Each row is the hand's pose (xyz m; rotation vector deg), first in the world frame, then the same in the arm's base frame.
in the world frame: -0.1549 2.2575 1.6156 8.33 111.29 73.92
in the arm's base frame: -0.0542 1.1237 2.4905 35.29 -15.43 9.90
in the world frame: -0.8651 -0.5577 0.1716 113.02 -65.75 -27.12
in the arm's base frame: 0.8523 0.6012 -0.5787 -19.92 126.87 -9.25
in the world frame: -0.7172 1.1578 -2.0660 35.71 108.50 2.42
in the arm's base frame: 2.6098 -1.1332 0.7906 95.10 -33.94 -5.89
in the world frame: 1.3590 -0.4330 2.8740 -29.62 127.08 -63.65
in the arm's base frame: -2.5245 1.0109 0.2546 121.36 44.47 -43.91
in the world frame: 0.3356 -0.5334 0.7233 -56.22 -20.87 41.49
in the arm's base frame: -0.3660 0.1680 -0.3051 -44.62 -43.34 -105.89
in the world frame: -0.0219 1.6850 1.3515 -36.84 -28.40 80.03
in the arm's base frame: -0.0863 0.8467 1.9096 -67.08 -57.66 -65.82
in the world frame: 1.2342 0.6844 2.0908 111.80 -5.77 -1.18
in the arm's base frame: -1.6792 0.5209 1.2153 -63.86 165.45 -21.77
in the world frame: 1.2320 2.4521 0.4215 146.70 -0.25 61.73
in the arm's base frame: -0.1891 -0.7000 2.6987 15.58 -133.53 93.57
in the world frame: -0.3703 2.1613 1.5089 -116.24 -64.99 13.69
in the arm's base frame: 0.1509 1.1967 2.3504 -94.50 23.58 -141.54
